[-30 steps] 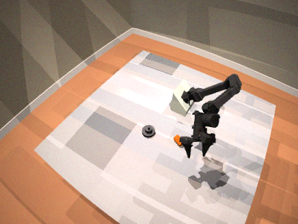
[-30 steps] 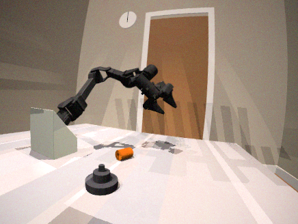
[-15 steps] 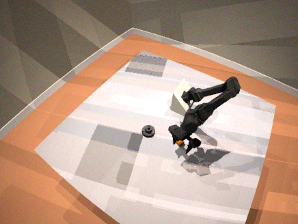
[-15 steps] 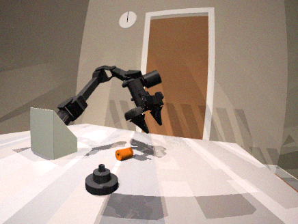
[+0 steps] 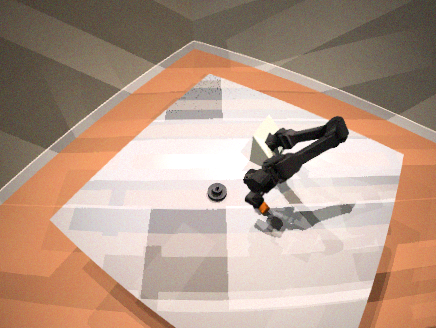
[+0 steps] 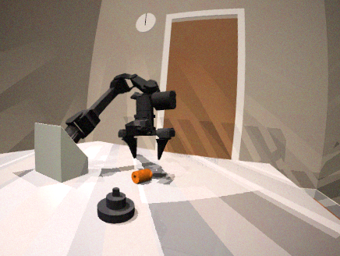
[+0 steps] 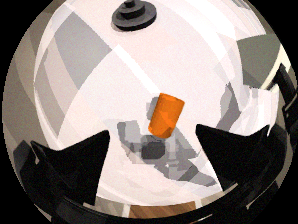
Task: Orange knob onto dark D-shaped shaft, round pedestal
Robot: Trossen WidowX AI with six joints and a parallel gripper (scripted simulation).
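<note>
Right now the orange knob is 20 mm behind my gripper tip, 10 mm to the left of it and 60 mm below it. Also, from my gripper tip: pedestal (190 mm to the right, 50 mm below).
</note>
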